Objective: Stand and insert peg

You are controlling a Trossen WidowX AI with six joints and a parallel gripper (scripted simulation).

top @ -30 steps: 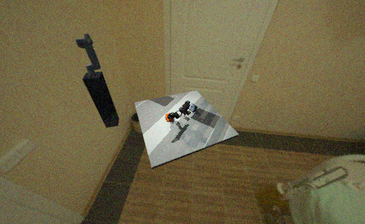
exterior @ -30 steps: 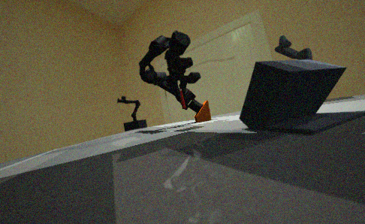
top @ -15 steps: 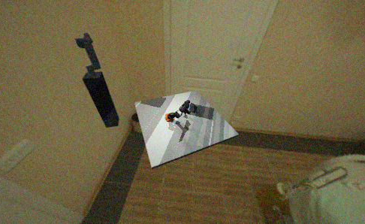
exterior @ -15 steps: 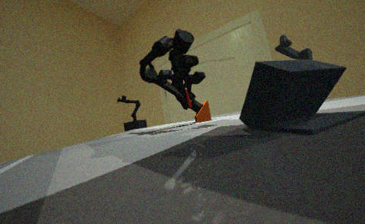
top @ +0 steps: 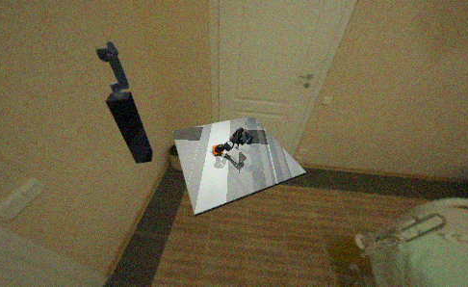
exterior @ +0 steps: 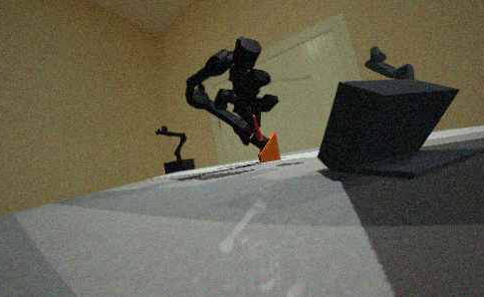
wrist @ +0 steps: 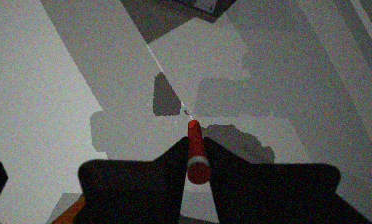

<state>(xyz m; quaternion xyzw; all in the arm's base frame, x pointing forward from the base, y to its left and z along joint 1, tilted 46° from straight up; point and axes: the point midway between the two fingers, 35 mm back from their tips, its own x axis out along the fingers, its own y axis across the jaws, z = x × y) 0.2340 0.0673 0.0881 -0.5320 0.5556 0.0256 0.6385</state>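
Now: gripper tip 19 cm short of the sloped panel, 17 cm to the right of it and 6 cm above it. The rest, counted from my gripper tip: red peg (2 cm above).
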